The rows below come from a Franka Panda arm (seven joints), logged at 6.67 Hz.
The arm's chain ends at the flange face. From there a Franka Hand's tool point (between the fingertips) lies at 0.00 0.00 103.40 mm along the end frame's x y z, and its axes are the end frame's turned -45 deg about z.
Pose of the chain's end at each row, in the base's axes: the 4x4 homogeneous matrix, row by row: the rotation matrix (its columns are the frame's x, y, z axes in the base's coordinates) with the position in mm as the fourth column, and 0 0 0 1 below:
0.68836 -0.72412 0.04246 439.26; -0.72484 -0.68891 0.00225 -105.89; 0.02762 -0.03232 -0.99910 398.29; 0 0 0 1
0.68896 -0.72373 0.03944 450.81; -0.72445 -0.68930 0.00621 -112.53; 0.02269 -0.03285 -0.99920 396.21; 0 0 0 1
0.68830 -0.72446 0.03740 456.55; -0.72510 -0.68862 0.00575 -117.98; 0.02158 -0.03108 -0.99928 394.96; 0 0 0 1
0.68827 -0.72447 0.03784 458.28; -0.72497 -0.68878 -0.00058 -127.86; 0.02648 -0.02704 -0.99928 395.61; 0 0 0 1
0.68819 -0.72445 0.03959 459.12; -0.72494 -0.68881 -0.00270 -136.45; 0.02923 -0.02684 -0.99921 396.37; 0 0 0 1
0.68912 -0.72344 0.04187 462.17; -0.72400 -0.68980 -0.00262 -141.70; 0.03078 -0.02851 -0.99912 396.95; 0 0 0 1
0.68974 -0.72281 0.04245 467.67; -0.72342 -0.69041 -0.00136 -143.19; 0.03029 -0.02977 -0.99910 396.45; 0 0 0 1
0.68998 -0.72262 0.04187 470.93; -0.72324 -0.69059 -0.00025 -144.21; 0.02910 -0.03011 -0.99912 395.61; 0 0 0 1
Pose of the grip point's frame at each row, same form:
0.99877 -0.02529 0.04246 443.65; -0.02541 -0.99967 0.00225 -105.66; 0.04238 -0.00332 -0.99910 294.98; 0 0 0 1
0.99892 -0.02459 0.03944 454.89; -0.02485 -0.99967 0.00621 -111.89; 0.03927 -0.00718 -0.99920 292.89; 0 0 0 1
0.99897 -0.02557 0.03740 460.42; -0.02580 -0.99965 0.00575 -117.39; 0.03724 -0.00672 -0.99928 291.63; 0 0 0 1
0.99896 -0.02560 0.03784 462.19; -0.02559 -0.99967 -0.00058 -127.92; 0.03784 -0.00040 -0.99928 292.28; 0 0 0 1
0.99889 -0.02564 0.03959 463.21; -0.02555 -0.99967 -0.00270 -136.73; 0.03965 0.00169 -0.99921 293.05; 0 0 0 1
0.99883 -0.02427 0.04187 466.50; -0.02418 -0.99971 -0.00262 -141.97; 0.04192 0.00161 -0.99912 293.64; 0 0 0 1
0.99882 -0.02338 0.04245 472.06; -0.02334 -0.99973 -0.00136 -143.33; 0.04247 0.00037 -0.99910 293.14; 0 0 0 1
0.99886 -0.02308 0.04187 475.26; -0.02309 -0.99973 -0.00025 -144.24; 0.04187 -0.00071 -0.99912 292.30; 0 0 0 1

